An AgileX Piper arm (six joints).
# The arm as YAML. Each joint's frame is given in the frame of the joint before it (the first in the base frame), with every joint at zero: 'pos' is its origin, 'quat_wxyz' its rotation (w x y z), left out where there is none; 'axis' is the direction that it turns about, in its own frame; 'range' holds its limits. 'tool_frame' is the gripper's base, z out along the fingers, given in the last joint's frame.
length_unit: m
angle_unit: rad
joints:
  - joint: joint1
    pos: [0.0, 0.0, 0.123]
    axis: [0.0, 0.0, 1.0]
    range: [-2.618, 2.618]
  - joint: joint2
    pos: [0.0, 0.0, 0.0]
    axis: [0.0, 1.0, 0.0]
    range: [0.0, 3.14]
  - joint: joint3
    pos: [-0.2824, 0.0, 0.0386]
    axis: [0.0, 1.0, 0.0]
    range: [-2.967, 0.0]
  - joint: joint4
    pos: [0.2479, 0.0, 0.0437]
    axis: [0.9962, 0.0, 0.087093]
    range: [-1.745, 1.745]
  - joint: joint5
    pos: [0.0, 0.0, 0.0]
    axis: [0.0, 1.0, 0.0]
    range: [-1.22, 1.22]
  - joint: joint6
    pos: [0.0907, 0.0, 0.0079]
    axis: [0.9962, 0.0, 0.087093]
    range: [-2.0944, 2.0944]
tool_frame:
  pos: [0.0, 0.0, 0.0]
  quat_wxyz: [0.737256, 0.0, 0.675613, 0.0]
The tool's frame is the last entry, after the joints.
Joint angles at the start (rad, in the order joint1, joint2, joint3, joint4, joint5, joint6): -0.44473 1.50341 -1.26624 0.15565 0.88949 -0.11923
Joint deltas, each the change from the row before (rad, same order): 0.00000 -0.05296 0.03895 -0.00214 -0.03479 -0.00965; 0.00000 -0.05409 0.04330 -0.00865 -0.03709 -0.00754; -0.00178 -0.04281 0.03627 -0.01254 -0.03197 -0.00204; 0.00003 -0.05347 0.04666 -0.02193 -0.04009 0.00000; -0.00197 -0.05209 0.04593 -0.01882 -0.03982 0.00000; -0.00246 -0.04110 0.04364 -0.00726 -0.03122 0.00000; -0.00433 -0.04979 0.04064 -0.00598 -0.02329 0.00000; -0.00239 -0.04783 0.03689 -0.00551 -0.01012 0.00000; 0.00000 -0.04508 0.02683 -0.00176 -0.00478 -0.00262; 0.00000 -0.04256 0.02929 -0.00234 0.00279 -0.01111; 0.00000 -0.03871 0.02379 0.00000 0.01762 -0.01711; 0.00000 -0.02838 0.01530 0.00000 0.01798 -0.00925
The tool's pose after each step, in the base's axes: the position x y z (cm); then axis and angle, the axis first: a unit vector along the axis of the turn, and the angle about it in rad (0 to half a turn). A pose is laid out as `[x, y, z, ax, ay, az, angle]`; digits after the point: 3 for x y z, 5 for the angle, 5 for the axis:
[28.060, -12.209, 32.038, 0.18990, 0.98170, -0.01433, 2.54628]
[26.962, -11.787, 32.528, 0.18543, 0.98229, -0.02687, 2.50296]
[26.051, -11.530, 32.818, 0.18344, 0.98224, -0.03937, 2.46962]
[24.911, -11.171, 33.078, 0.17936, 0.98213, -0.05696, 2.43061]
[23.788, -10.846, 33.263, 0.17659, 0.98154, -0.07345, 2.39188]
[22.870, -10.541, 33.136, 0.17667, 0.98084, -0.08215, 2.36680]
[21.756, -10.170, 33.220, 0.17752, 0.97989, -0.09115, 2.33791]
[20.666, -9.736, 33.230, 0.17722, 0.97932, -0.09762, 2.31953]
[19.697, -9.273, 33.408, 0.17526, 0.97915, -0.10272, 2.29829]
[18.734, -8.811, 33.350, 0.16890, 0.97971, -0.10791, 2.29006]
[17.813, -8.347, 33.245, 0.15991, 0.98087, -0.11100, 2.29432]
[17.127, -8.000, 33.176, 0.15482, 0.98158, -0.11193, 2.29981]

